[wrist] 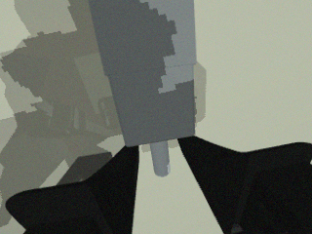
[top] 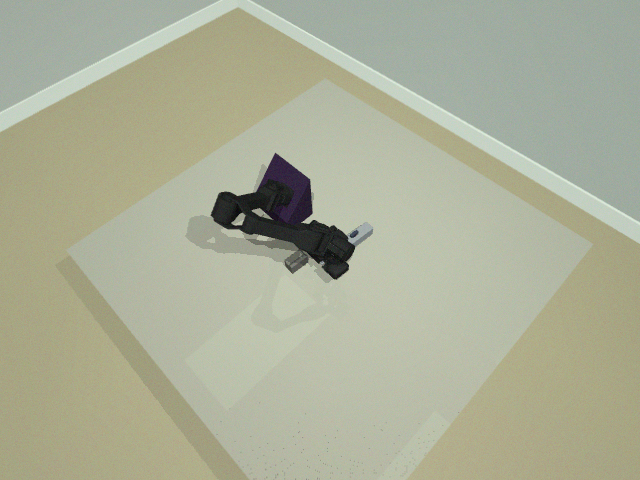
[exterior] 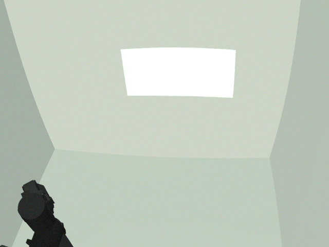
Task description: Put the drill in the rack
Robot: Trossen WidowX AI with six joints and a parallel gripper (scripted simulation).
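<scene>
Right now the drill is 50 mm to the left of my gripper tip and 30 mm above it. The rest, counted from my gripper tip: dark grey block: 80 mm behind, 50 mm to the right; then dark blue key: 140 mm to the left, 30 mm above, 10 mm ahead; then grey housing block: 110 mm to the left, 20 mm above, 10 mm ahead.
</scene>
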